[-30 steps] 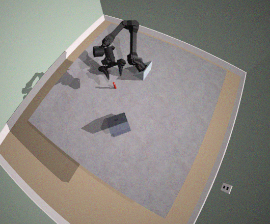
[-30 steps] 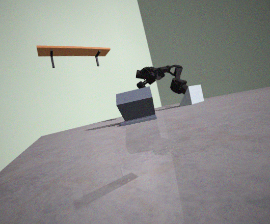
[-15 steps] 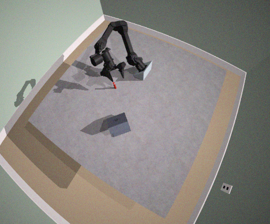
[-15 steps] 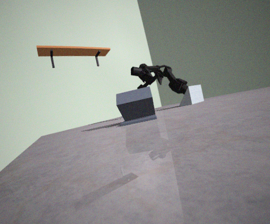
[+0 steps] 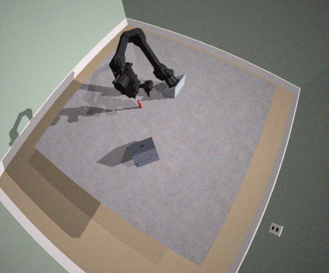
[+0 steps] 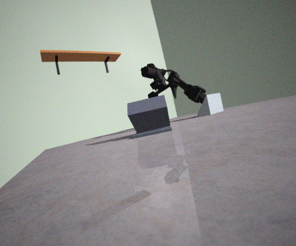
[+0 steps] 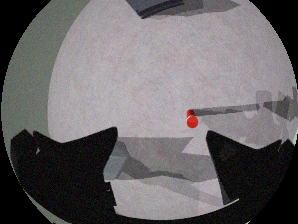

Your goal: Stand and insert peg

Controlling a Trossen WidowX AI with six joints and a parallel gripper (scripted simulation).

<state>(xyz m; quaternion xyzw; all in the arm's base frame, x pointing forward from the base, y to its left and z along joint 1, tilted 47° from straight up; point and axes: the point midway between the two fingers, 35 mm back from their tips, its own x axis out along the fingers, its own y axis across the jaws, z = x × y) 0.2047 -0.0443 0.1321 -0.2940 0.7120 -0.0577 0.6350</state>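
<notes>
My gripper tip is 20 mm short of the red peg, 20 mm to the left of it and 60 mm above it. Round my gripper tip: sloped panel 260 mm ahead, 150 mm to the left, 50 mm below.
</notes>
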